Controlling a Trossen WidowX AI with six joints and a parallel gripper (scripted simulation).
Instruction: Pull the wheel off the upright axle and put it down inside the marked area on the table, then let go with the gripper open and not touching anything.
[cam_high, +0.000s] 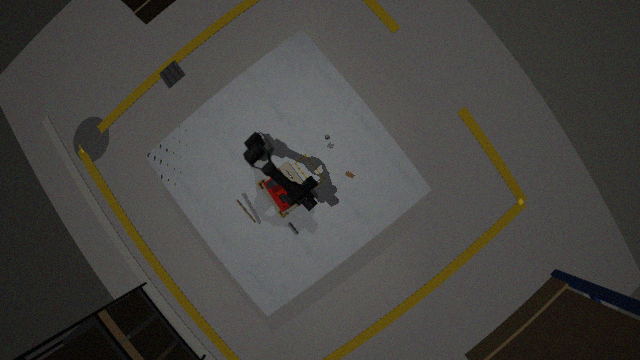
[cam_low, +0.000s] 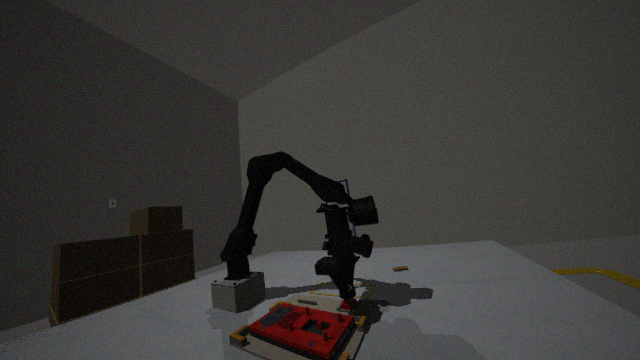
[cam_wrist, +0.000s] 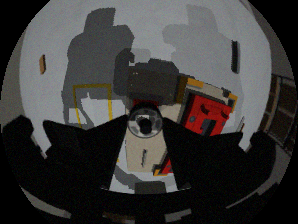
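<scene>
My gripper tip is right at the dark wheel.
</scene>
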